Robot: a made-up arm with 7 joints. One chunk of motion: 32 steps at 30 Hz.
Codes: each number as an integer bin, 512 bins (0 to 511) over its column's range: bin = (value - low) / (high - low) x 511, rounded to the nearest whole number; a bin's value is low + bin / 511 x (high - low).
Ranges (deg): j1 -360.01..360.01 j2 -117.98..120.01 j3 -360.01..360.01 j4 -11..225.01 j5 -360.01..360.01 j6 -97.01..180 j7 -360.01..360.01
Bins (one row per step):
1: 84 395 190 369 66 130 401
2: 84 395 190 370 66 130 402
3: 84 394 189 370 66 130 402
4: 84 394 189 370 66 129 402
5: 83 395 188 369 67 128 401
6: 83 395 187 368 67 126 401
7: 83 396 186 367 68 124 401
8: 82 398 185 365 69 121 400
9: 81 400 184 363 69 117 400
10: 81 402 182 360 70 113 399
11: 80 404 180 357 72 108 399
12: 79 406 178 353 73 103 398
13: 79 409 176 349 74 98 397
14: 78 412 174 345 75 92 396
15: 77 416 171 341 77 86 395
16: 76 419 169 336 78 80 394
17: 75 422 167 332 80 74 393
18: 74 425 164 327 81 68 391
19: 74 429 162 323 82 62 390
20: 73 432 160 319 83 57 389
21: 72 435 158 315 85 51 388
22: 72 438 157 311 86 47 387
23: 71 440 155 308 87 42 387
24: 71 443 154 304 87 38 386
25: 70 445 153 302 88 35 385
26: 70 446 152 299 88 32 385
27: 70 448 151 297 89 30 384
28: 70 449 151 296 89 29 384
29: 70 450 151 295 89 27 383
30: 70 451 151 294 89 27 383
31: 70 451 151 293 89 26 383
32: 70 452 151 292 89 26 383
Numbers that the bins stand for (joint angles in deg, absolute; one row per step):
1: -241.65 65.98 -92.29 159.43 -267.01 -26.54 205.02
2: -241.65 65.98 -92.29 159.89 -267.01 -26.54 206.42
3: -241.65 65.52 -93.70 159.89 -267.01 -26.54 206.42
4: -241.65 65.52 -93.70 159.89 -267.01 -27.08 206.42
5: -243.06 65.98 -95.11 159.43 -265.60 -27.62 205.02
6: -243.06 65.98 -96.52 158.96 -265.60 -28.71 205.02
7: -243.06 66.45 -97.93 158.50 -264.20 -29.79 205.02
8: -244.47 67.38 -99.34 157.58 -262.79 -31.42 203.61
9: -245.88 68.31 -100.75 156.65 -262.79 -33.59 203.61
10: -245.88 69.25 -103.56 155.27 -261.38 -35.75 202.20
11: -247.29 70.18 -106.38 153.88 -258.56 -38.46 202.20
12: -248.70 71.11 -109.20 152.04 -257.15 -41.17 200.79
13: -248.70 72.51 -112.02 150.19 -255.74 -43.88 199.38
14: -250.10 73.90 -114.84 148.34 -254.33 -47.14 197.97
15: -251.51 75.77 -119.06 146.49 -251.51 -50.39 196.56
16: -252.92 77.16 -121.88 144.18 -250.10 -53.64 195.15
17: -254.33 78.56 -124.70 142.34 -247.29 -56.90 193.74
18: -255.74 79.96 -128.93 140.03 -245.88 -60.15 190.93
19: -255.74 81.82 -131.75 138.18 -244.47 -63.40 189.52
20: -257.15 83.22 -134.56 136.33 -243.06 -66.11 188.11
21: -258.56 84.61 -137.38 134.49 -240.24 -69.36 186.70
22: -258.56 86.01 -138.79 132.64 -238.83 -71.53 185.29
23: -259.97 86.94 -141.61 131.25 -237.42 -74.24 185.29
24: -259.97 88.34 -143.02 129.41 -237.42 -76.41 183.88
25: -261.38 89.27 -144.43 128.48 -236.01 -78.04 182.47
26: -261.38 89.74 -145.84 127.10 -236.01 -79.66 182.47
27: -261.38 90.67 -147.24 126.17 -234.61 -80.75 181.06
28: -261.38 91.13 -147.24 125.71 -234.61 -81.29 181.06
29: -261.38 91.60 -147.24 125.25 -234.61 -82.37 179.65
30: -261.38 92.07 -147.24 124.79 -234.61 -82.37 179.65
31: -261.38 92.07 -147.24 124.32 -234.61 -82.92 179.65
32: -261.38 92.53 -147.24 123.86 -234.61 -82.92 179.65

